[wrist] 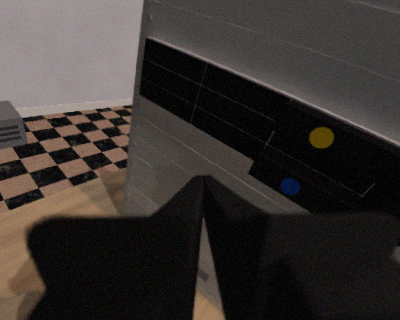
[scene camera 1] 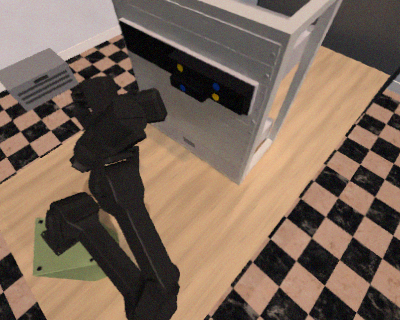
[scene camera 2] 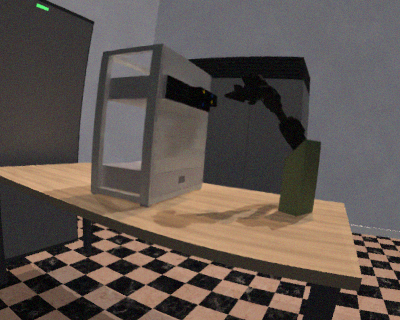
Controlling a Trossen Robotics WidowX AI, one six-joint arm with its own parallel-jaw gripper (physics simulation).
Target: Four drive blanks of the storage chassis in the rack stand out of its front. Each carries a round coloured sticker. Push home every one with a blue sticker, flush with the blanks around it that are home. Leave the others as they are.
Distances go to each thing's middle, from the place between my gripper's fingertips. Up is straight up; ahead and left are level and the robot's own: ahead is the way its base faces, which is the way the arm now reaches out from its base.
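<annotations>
Grey rack (scene camera 1: pixel 218 75): from my hand, 29 cm ahead, 14 cm below, 6 cm to the right.
</annotations>
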